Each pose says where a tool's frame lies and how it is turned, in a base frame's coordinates. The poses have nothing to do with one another.
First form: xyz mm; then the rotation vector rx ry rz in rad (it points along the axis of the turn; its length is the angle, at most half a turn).
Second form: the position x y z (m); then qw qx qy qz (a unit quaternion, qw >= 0). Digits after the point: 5 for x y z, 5 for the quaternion.
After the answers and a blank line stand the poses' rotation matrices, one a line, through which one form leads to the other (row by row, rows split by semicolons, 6 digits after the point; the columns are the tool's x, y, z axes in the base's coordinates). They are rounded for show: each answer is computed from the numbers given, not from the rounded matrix.
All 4 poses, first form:
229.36, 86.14, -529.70, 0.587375, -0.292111, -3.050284
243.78, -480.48, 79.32, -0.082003, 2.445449, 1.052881
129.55, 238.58, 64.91, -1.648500, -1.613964, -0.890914
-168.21, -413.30, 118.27, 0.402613, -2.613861, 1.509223
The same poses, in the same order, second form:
0.22936, 0.08614, -0.52970, 0.01078, 0.18825, -0.09362, -0.97759
0.24378, -0.48048, 0.07932, 0.23666, -0.02991, 0.89197, 0.38404
0.12955, 0.23858, 0.06491, 0.32806, -0.62968, -0.61649, -0.34031
-0.16821, -0.41330, 0.11827, 0.04827, 0.13207, -0.85741, 0.49506

-0.928892 -0.014166 -0.370079; -0.056329 -0.982238 0.178982; -0.366041 0.187102 0.911596
-0.886195 -0.235131 0.399215; 0.128414 0.703244 0.699256; -0.445162 0.670941 -0.593017
0.008257 0.999676 0.024074; 0.553108 -0.024622 0.832746; 0.833069 0.006440 -0.553132
-0.960457 -0.274261 0.047988; -0.178676 0.474949 -0.861683; 0.213535 -0.836184 -0.505172

